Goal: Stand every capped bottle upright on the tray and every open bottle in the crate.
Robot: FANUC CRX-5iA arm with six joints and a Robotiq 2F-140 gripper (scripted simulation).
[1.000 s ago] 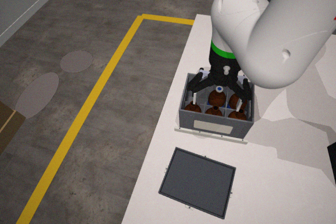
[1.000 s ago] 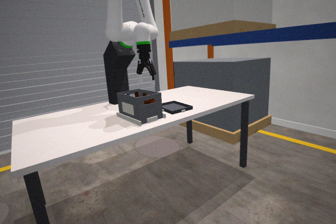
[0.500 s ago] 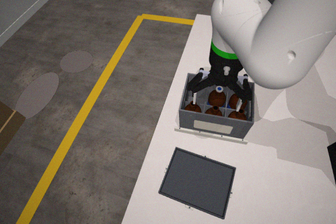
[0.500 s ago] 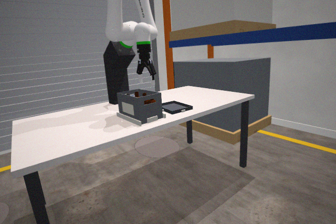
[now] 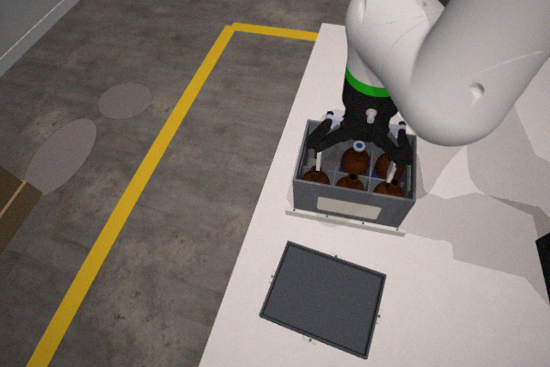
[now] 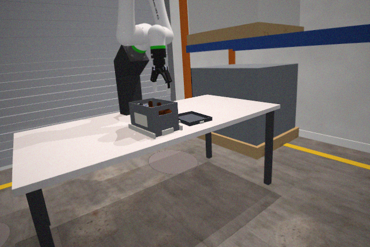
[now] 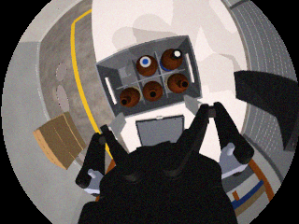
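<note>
The grey crate lies 1 cm ahead of my hand, 7 cm to the right of it and 15 cm below it. Also, from my hand: flat tray (3 cm behind, 22 cm to the left, 22 cm below).
</note>
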